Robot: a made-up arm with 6 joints. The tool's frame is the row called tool. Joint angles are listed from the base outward.
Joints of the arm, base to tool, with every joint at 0 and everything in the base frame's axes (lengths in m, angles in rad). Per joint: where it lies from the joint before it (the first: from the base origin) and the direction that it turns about. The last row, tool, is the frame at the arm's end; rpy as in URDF.
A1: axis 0 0 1 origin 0.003 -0.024 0.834
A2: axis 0 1 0 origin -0.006 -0.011 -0.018
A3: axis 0 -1 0 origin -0.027 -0.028 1.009
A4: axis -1 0 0 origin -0.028 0.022 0.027
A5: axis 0 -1 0 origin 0.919 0.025 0.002
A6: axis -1 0 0 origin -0.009 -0.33 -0.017
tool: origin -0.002 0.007 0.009 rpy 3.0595 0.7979 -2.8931
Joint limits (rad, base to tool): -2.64..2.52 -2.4..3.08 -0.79..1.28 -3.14..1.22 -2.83..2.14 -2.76..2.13
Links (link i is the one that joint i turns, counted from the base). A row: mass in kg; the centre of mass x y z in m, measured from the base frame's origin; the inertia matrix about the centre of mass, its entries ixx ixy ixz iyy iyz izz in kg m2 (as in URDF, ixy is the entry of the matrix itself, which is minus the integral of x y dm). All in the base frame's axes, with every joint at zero. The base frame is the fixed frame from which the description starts. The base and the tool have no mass.
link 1: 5.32; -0.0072 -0.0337 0.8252; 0.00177 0 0 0.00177 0 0.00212
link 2: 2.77; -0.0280 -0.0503 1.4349; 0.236 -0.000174 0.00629 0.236 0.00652 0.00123
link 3: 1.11; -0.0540 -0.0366 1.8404; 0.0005 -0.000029 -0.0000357 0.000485 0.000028 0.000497
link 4: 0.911; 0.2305 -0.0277 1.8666; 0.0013 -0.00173 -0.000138 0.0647 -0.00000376 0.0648
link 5: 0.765; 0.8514 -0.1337 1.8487; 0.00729 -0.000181 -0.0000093 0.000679 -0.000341 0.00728
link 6: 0.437; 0.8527 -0.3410 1.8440; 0.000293 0 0 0.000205 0 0.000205
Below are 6 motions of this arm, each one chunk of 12 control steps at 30 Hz.
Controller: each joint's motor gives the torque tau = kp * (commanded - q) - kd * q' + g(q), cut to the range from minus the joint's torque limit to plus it. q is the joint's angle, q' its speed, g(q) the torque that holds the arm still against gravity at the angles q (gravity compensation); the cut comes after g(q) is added. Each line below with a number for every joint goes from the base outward.
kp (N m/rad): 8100 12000 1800 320 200 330
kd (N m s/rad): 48 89 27 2.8 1.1 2.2
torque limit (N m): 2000 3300 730 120 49 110
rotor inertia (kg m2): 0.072 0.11 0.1 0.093 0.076 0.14
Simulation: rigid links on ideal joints. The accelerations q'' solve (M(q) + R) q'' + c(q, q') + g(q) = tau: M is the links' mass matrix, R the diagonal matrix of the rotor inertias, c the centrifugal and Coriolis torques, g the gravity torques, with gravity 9.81 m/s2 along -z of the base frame. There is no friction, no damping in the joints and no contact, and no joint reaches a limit. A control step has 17 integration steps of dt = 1/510 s. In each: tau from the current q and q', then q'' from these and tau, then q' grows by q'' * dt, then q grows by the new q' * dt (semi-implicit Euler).
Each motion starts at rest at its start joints. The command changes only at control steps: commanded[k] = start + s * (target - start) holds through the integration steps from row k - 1 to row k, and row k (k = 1, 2, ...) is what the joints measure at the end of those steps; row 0 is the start. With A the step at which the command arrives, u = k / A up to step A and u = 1 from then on. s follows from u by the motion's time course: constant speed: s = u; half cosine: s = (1 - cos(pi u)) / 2; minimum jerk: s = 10 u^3 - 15 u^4 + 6 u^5; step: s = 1 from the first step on.
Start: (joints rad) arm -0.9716 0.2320 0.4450 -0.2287 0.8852 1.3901
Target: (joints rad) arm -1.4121 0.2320 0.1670 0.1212 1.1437 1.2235
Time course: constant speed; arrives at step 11
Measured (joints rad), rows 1 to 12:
1: -1.0234 0.2313 0.4253 -0.2022 0.9108 1.3757
2: -1.0714 0.2313 0.3930 -0.1443 0.9472 1.3518
3: -1.1012 0.2326 0.3681 -0.1180 0.9665 1.3368
4: -1.1450 0.2330 0.3418 -0.1017 0.9836 1.3267
5: -1.1865 0.2327 0.3141 -0.0658 1.0103 1.3113
6: -1.2242 0.2326 0.2907 -0.0283 1.0370 1.2932
7: -1.2654 0.2322 0.2674 0.0035 1.0584 1.2783
8: -1.3056 0.2318 0.2422 0.0342 1.0802 1.2649
9: -1.3450 0.2322 0.2163 0.0654 1.1052 1.2495
10: -1.3854 0.2326 0.1903 0.0967 1.1295 1.2333
11: -1.4255 0.2325 0.1647 0.1278 1.1519 1.2184
12: -1.4138 0.2325 0.1592 0.1154 1.1489 1.2182

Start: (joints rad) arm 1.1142 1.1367 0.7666 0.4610 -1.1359 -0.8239
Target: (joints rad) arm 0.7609 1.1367 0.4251 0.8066 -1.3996 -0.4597
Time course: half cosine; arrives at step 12
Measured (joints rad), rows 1 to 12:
1: 1.1106 1.1361 0.7619 0.4712 -1.1409 -0.8180
2: 1.0948 1.1353 0.7471 0.5004 -1.1578 -0.7967
3: 1.0617 1.1350 0.7216 0.5363 -1.1842 -0.7612
4: 1.0154 1.1355 0.6857 0.5668 -1.2130 -0.7201
5: 0.9652 1.1366 0.6414 0.5974 -1.2442 -0.6757
6: 0.9176 1.1378 0.5935 0.6374 -1.2793 -0.6273
7: 0.8742 1.1383 0.5471 0.6845 -1.3146 -0.5786
8: 0.8337 1.1381 0.5060 0.7286 -1.3457 -0.5352
9: 0.7971 1.1376 0.4715 0.7612 -1.3708 -0.4999
10: 0.7688 1.1375 0.4444 0.7807 -1.3892 -0.4737
11: 0.7535 1.1379 0.4260 0.7907 -1.3995 -0.4585
12: 0.7528 1.1385 0.4189 0.7940 -1.4008 -0.4561

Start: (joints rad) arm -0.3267 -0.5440 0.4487 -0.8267 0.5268 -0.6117
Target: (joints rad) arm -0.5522 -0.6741 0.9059 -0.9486 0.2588 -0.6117
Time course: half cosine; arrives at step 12
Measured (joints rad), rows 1 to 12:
1: -0.3320 -0.5450 0.4525 -0.8318 0.5223 -0.6118
2: -0.3455 -0.5503 0.4688 -0.8449 0.5063 -0.6119
3: -0.3652 -0.5617 0.5041 -0.8580 0.4802 -0.6120
4: -0.3903 -0.5780 0.5570 -0.8657 0.4500 -0.6119
5: -0.4188 -0.5965 0.6198 -0.8730 0.4167 -0.6117
6: -0.4486 -0.6150 0.6841 -0.8860 0.3805 -0.6117
7: -0.4778 -0.6323 0.7450 -0.9030 0.3450 -0.6117
8: -0.5044 -0.6478 0.8004 -0.9186 0.3137 -0.6116
9: -0.5267 -0.6612 0.8485 -0.9303 0.2878 -0.6116
10: -0.5430 -0.6717 0.8866 -0.9382 0.2683 -0.6115
11: -0.5523 -0.6781 0.9113 -0.9424 0.2574 -0.6115
12: -0.5537 -0.6795 0.9196 -0.9430 0.2562 -0.6115

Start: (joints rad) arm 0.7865 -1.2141 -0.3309 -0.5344 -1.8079 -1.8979
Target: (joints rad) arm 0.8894 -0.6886 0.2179 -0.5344 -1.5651 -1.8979
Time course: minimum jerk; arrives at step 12
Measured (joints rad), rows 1 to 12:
1: 0.7870 -1.2114 -0.3282 -0.5349 -1.8063 -1.8979
2: 0.7902 -1.1939 -0.3115 -0.5368 -1.7968 -1.8981
3: 0.7987 -1.1519 -0.2722 -0.5366 -1.7759 -1.8982
4: 0.8119 -1.0884 -0.2114 -0.5337 -1.7469 -1.8980
5: 0.8275 -1.0115 -0.1341 -0.5315 -1.7122 -1.8979
6: 0.8437 -0.9281 -0.0478 -0.5298 -1.6736 -1.8979
7: 0.8597 -0.8465 0.0366 -0.5282 -1.6361 -1.8978
8: 0.8731 -0.7759 0.1086 -0.5298 -1.6048 -1.8977
9: 0.8828 -0.7236 0.1617 -0.5350 -1.5816 -1.8976
10: 0.8884 -0.6933 0.1946 -0.5392 -1.5679 -1.8977
11: 0.8901 -0.6840 0.2099 -0.5396 -1.5637 -1.8978
12: 0.8895 -0.6876 0.2154 -0.5364 -1.5653 -1.8979

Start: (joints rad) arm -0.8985 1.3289 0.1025 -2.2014 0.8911 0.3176
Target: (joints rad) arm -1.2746 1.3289 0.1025 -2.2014 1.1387 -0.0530
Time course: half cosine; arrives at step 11
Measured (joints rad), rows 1 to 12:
1: -0.9041 1.3290 0.1021 -2.2052 0.8962 0.3105
2: -0.9271 1.3291 0.1017 -2.2122 0.9141 0.2851
3: -0.9708 1.3292 0.1028 -2.2117 0.9426 0.2428
4: -1.0254 1.3288 0.1049 -2.2028 0.9747 0.1942
5: -1.0802 1.3286 0.1057 -2.1977 1.0090 0.1430
6: -1.1323 1.3287 0.1050 -2.2005 1.0452 0.0892
7: -1.1826 1.3290 0.1043 -2.2029 1.0793 0.0376
8: -1.2282 1.3289 0.1043 -2.1992 1.1074 -0.0052
9: -1.2625 1.3287 0.1042 -2.1938 1.1280 -0.0361
10: -1.2804 1.3287 0.1036 -2.1924 1.1399 -0.0541
11: -1.2813 1.3289 0.1029 -2.1947 1.1415 -0.0574
12: -1.2732 1.3290 0.1023 -2.2005 1.1376 -0.0520

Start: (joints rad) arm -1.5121 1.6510 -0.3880 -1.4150 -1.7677 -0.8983
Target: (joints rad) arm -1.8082 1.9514 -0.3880 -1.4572 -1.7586 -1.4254
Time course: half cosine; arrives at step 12
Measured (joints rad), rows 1 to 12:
1: -1.5168 1.6561 -0.3865 -1.4166 -1.7671 -0.9067
2: -1.5340 1.6734 -0.3838 -1.4199 -1.7660 -0.9372
3: -1.5635 1.7016 -0.3836 -1.4219 -1.7658 -0.9884
4: -1.5978 1.7352 -0.3859 -1.4239 -1.7656 -1.0484
5: -1.6341 1.7727 -0.3873 -1.4297 -1.7641 -1.1132
6: -1.6732 1.8126 -0.3870 -1.4368 -1.7625 -1.1832
7: -1.7128 1.8519 -0.3872 -1.4416 -1.7619 -1.2533
8: -1.7478 1.8876 -0.3883 -1.4455 -1.7612 -1.3160
9: -1.7760 1.9174 -0.3895 -1.4508 -1.7601 -1.3673
10: -1.7971 1.9394 -0.3903 -1.4556 -1.7592 -1.4054
11: -1.8091 1.9518 -0.3908 -1.4576 -1.7591 -1.4273
12: -1.8106 1.9540 -0.3909 -1.4575 -1.7591 -1.4307

